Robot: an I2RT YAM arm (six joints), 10 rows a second.
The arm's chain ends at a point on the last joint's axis. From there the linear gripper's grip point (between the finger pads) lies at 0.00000 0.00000 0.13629 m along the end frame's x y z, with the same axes.
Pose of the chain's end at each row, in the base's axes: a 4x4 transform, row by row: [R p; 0 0 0 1], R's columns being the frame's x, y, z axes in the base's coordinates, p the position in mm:
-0.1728, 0.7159, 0.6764, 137.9; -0.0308, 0.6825, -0.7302, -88.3; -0.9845, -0.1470, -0.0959, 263.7; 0, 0, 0, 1
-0.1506, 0.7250, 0.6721, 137.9; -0.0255, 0.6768, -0.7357, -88.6; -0.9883, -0.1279, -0.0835, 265.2; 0, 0, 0, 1
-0.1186, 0.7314, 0.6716, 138.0; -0.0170, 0.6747, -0.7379, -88.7; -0.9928, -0.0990, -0.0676, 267.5; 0, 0, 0, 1
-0.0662, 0.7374, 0.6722, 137.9; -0.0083, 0.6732, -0.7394, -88.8; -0.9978, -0.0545, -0.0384, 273.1; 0, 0, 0, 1
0.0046, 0.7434, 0.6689, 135.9; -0.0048, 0.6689, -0.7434, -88.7; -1.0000, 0.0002, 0.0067, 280.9; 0, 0, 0, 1
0.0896, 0.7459, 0.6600, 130.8; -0.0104, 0.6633, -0.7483, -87.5; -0.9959, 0.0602, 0.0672, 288.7; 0, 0, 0, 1
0.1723, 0.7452, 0.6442, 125.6; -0.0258, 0.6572, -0.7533, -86.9; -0.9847, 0.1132, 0.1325, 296.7; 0, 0, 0, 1
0.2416, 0.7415, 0.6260, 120.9; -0.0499, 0.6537, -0.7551, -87.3; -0.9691, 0.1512, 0.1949, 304.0; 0, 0, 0, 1
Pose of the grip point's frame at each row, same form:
-0.1728, 0.7159, 0.6764, 230.1; -0.0308, 0.6825, -0.7302, -187.8; -0.9845, -0.1470, -0.0959, 250.6; 0, 0, 0, 1
-0.1506, 0.7250, 0.6721, 229.5; -0.0255, 0.6768, -0.7357, -188.9; -0.9883, -0.1279, -0.0835, 253.8; 0, 0, 0, 1
-0.1186, 0.7314, 0.6716, 229.5; -0.0170, 0.6747, -0.7379, -189.3; -0.9928, -0.0990, -0.0676, 258.3; 0, 0, 0, 1
-0.0662, 0.7374, 0.6722, 229.5; -0.0083, 0.6732, -0.7394, -189.6; -0.9978, -0.0545, -0.0384, 267.9; 0, 0, 0, 1
0.0046, 0.7434, 0.6689, 227.1; -0.0048, 0.6689, -0.7434, -190.0; -1.0000, 0.0002, 0.0067, 281.8; 0, 0, 0, 1
0.0896, 0.7459, 0.6600, 220.8; -0.0104, 0.6633, -0.7483, -189.5; -0.9959, 0.0602, 0.0672, 297.9; 0, 0, 0, 1
0.1723, 0.7452, 0.6442, 213.4; -0.0258, 0.6572, -0.7533, -189.6; -0.9847, 0.1132, 0.1325, 314.8; 0, 0, 0, 1
0.2416, 0.7415, 0.6260, 206.2; -0.0499, 0.6537, -0.7551, -190.2; -0.9691, 0.1512, 0.1949, 330.6; 0, 0, 0, 1

